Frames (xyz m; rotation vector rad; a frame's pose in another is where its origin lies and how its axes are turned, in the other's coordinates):
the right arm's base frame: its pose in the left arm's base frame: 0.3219 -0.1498 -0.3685 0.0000 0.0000 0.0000
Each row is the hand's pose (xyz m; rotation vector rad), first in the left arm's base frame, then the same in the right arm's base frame.
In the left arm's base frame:
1: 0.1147 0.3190 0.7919 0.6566 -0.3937 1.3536
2: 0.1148 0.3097 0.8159 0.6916 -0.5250 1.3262
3: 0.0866 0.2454 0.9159 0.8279 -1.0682 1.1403
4: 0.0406 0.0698 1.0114 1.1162 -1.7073 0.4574
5: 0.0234 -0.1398 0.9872 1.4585 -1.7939 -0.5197
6: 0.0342 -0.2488 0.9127 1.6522 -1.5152 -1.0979
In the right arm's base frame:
1: -0.2072 0.4688 1.1604 0.6566 -0.3937 1.3536
2: -0.2071 0.4595 1.1844 0.6916 -0.5250 1.3262
3: -0.2353 0.3952 1.2844 0.8279 -1.0682 1.1403
4: -0.2813 0.2196 1.3799 1.1162 -1.7073 0.4574
5: -0.2985 0.0100 1.3557 1.4585 -1.7939 -0.5197
6: -0.2877 -0.0990 1.2812 1.6522 -1.5152 -1.0979

